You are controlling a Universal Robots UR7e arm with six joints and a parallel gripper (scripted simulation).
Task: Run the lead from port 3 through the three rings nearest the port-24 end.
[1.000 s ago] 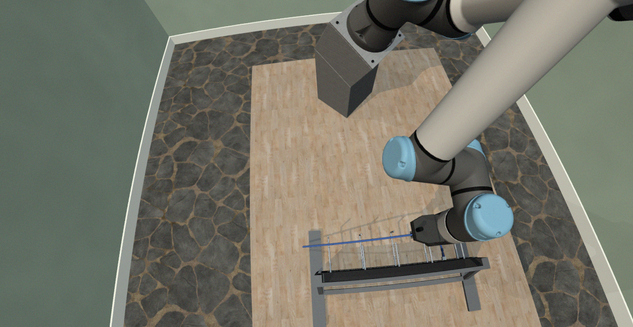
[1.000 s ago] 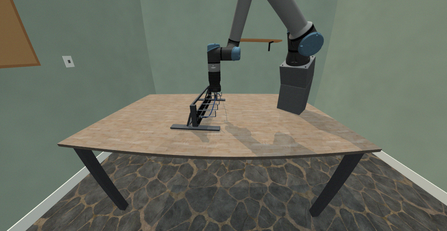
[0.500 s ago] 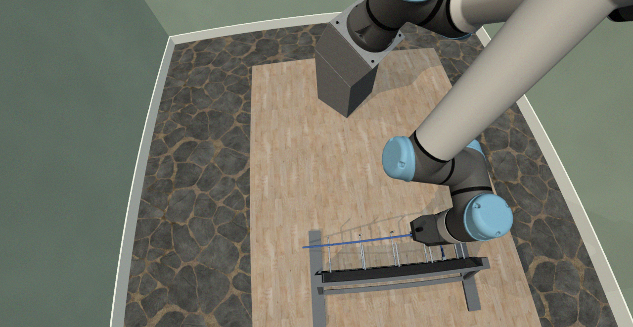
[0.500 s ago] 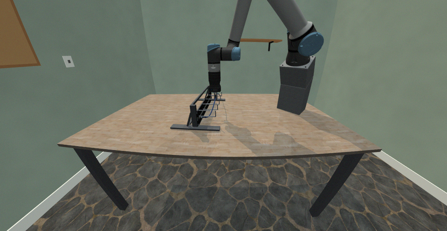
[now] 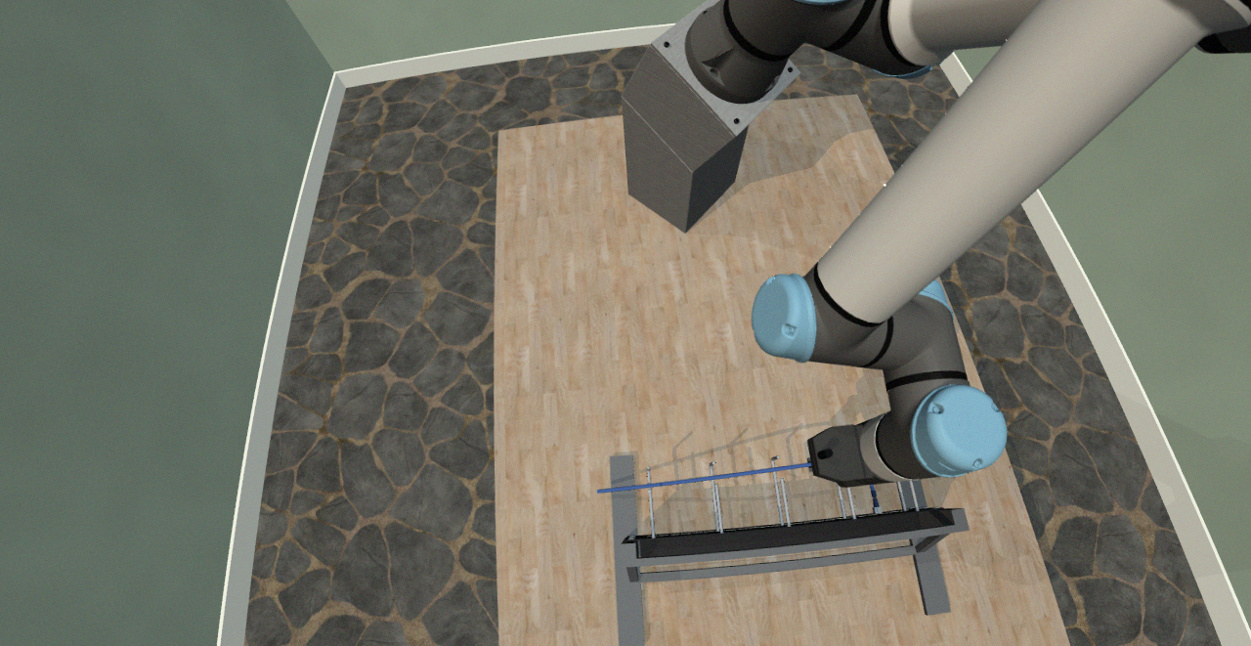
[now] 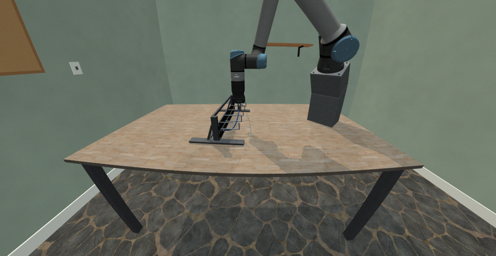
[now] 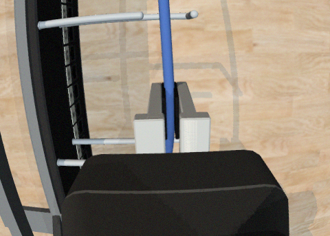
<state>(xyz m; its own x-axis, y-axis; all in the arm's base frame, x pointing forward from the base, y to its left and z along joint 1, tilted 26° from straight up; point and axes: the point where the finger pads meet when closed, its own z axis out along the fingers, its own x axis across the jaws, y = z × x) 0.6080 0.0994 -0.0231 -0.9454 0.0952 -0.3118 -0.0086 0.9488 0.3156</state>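
Right now the black patch panel rack is 100 mm ahead of my hand, 50 mm to the right of it and 60 mm below it.
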